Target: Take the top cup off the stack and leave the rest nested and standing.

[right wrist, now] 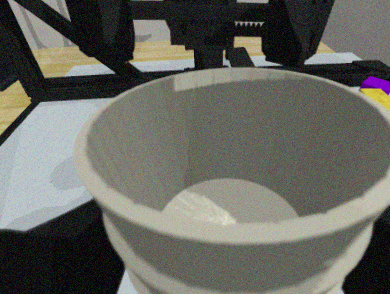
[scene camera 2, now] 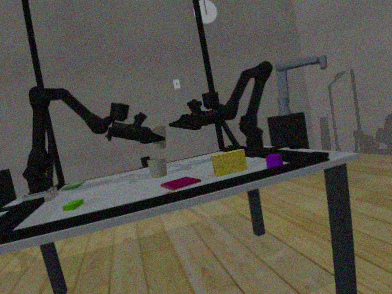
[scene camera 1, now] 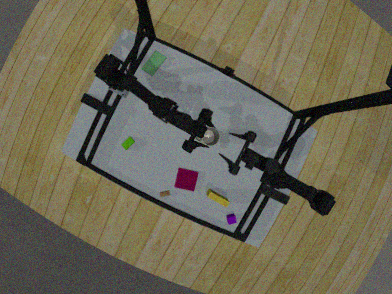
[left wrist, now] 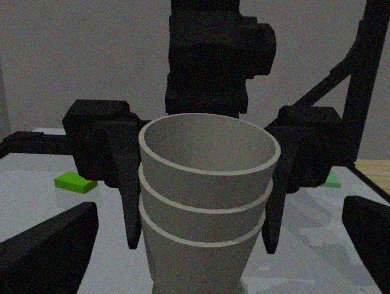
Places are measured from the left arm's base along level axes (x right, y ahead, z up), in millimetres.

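Pixels of known places: left gripper, fingertip midpoint: (right wrist: 208, 56) (scene camera 2: 171, 125) (scene camera 1: 224, 143) (left wrist: 220, 210); right gripper, fingertip midpoint: (right wrist: 220, 183) (scene camera 2: 163, 138) (scene camera 1: 213, 139) (left wrist: 201, 247); left arm's base, origin of the base link: (scene camera 2: 255, 149); right arm's base, origin of the base link: (scene camera 2: 39, 191).
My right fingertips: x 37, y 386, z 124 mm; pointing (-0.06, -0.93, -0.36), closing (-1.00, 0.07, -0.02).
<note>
Ahead of a thing's pixels: the offset from my right fingertips to its middle. "pt": to the spot under its first point. Level surfaces: height alone.
A stack of three nested grey-beige cups @[dx +2, dy +24, dz +29 mm] (scene camera 1: 212, 136) @[dx +1, dy +27, dz +9 mm] (scene camera 2: 160, 132) (left wrist: 205, 190) (right wrist: 235, 240) is held upright in the air. My right gripper (scene camera 1: 210, 138) (scene camera 2: 161, 139) (left wrist: 201, 247) is shut on it, one finger on each side. Another grey cup (scene camera 2: 158, 168) (left wrist: 200, 288) stands on the table below the held stack, with a gap between them in scene camera 2; scene camera 1 does not show it clearly. My left gripper (scene camera 1: 225, 144) (scene camera 2: 171, 124) (left wrist: 220, 210) is open and empty, with its fingertips pointing at the stack from a short distance.
On the table @[dz -146 mm] (scene camera 1: 112, 165) lie a magenta square @[pt dx -224, dy +20, dz -138 mm] (scene camera 1: 186, 179) (scene camera 2: 181, 183), a yellow block @[dx -243, dy -155, dz -111 mm] (scene camera 1: 218, 197) (scene camera 2: 229, 162), a purple cube @[dx -324, dy -277, dz -126 mm] (scene camera 1: 231, 219) (scene camera 2: 274, 160), a lime block @[dx -180, dy +354, dz -138 mm] (scene camera 1: 128, 143) (left wrist: 75, 182), a green slab @[dx +239, dy +410, dz -141 mm] (scene camera 1: 154, 63) and a small brown block @[dx -335, dy +88, dz -142 mm] (scene camera 1: 165, 193). A black frame (scene camera 1: 162, 200) borders the table.
</note>
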